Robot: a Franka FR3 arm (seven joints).
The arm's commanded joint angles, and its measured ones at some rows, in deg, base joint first. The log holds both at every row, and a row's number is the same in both.
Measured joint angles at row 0:
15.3, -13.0, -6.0, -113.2, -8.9, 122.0, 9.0
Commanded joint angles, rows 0 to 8:
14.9, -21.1, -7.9, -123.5, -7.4, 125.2, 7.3
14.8, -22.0, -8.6, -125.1, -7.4, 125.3, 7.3
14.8, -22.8, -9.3, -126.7, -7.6, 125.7, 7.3
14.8, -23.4, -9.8, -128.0, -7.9, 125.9, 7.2
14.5, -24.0, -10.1, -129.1, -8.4, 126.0, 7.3
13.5, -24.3, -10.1, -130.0, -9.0, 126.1, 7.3
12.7, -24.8, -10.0, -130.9, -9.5, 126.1, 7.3
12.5, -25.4, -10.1, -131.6, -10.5, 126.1, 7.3
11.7, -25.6, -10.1, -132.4, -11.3, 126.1, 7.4
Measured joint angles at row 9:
13.9, -21.9, -10.6, -128.8, -9.3, 124.3, 8.1
